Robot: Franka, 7 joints.
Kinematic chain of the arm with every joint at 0, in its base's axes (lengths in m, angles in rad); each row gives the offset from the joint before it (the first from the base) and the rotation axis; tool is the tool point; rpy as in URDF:
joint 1: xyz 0 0 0.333 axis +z
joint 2: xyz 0 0 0 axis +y
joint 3: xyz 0 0 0.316 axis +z
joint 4: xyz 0.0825 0 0 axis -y
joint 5: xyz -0.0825 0 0.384 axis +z
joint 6: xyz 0 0 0 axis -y
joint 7: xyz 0.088 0 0 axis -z
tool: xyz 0 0 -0.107 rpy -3.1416 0 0
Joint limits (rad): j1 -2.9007..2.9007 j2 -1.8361..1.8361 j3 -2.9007..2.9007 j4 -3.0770..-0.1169 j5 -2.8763..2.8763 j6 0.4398..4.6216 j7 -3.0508..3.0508
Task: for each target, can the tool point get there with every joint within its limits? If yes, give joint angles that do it. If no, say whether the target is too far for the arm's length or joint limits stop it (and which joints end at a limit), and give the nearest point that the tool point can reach.
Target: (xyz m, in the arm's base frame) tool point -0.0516 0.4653 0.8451
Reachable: yes | joints 0.6295 0.8594 2.3880 -1.3518 -1.7697 1.0081 1.0177
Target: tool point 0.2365 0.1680 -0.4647
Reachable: no: joint limits stop it (at a limit: joint 2) | nearest point 0.2356 0.1674 -0.3607 | short by 0.104 m
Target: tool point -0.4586 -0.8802 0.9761
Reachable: no: too far | nearest point -0.3327 -0.6385 0.7995 | short by 0.325 m
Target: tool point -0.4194 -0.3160 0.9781
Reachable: yes | joints 0.5818 -1.1795 -0.2321 -0.8437 1.9062 1.9888 -2.4578
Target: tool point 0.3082 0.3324 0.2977
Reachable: yes | joints 2.2985 -0.7491 -1.6683 -2.5885 2.1513 1.9924 1.6782
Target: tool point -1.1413 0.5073 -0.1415
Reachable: no: too far | nearest point -0.7328 0.3257 0.0283 | short by 0.478 m
